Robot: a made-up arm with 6 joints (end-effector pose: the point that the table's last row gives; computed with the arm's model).
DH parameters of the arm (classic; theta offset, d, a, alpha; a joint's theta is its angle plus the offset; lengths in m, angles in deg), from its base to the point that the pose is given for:
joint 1: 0 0.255 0 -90
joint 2: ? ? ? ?
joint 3: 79.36 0 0.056 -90
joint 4: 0 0.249 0 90
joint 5: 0 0 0.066 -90
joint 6: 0 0.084 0 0
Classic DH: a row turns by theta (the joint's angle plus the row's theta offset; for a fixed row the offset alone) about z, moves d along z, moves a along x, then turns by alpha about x.
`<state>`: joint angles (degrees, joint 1 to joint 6).
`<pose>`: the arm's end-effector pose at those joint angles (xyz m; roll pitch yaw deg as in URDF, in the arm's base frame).
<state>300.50 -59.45 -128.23 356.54 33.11 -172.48</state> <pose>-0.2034 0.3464 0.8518 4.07 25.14 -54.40</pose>
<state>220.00 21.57 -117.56 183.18 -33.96 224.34</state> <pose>-0.3717 -0.3193 0.5646 -125.52 -36.31 154.92</pose>
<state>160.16 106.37 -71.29 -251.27 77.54 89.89</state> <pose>-0.2247 0.0128 -0.2357 115.14 -32.88 -42.29</pose>
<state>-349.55 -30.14 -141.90 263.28 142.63 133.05</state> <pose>-0.1437 -0.1310 0.8471 -145.08 18.58 149.25</pose>
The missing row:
joint 2: -79.36 0 0.3846 0
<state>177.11 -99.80 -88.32 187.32 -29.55 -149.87</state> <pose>0.3827 -0.0319 0.5532 -10.26 -19.02 36.01</pose>
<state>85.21 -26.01 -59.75 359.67 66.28 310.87</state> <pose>0.0204 0.2399 0.6061 164.81 -12.35 136.07</pose>
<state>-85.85 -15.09 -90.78 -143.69 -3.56 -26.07</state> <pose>0.0627 -0.2829 0.7271 36.14 73.84 -46.44</pose>
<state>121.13 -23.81 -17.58 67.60 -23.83 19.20</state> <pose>-0.0180 0.1984 0.4658 -127.83 -17.63 16.95</pose>
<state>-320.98 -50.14 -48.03 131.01 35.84 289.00</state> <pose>0.0797 0.0604 0.6549 -53.20 -34.19 -43.20</pose>
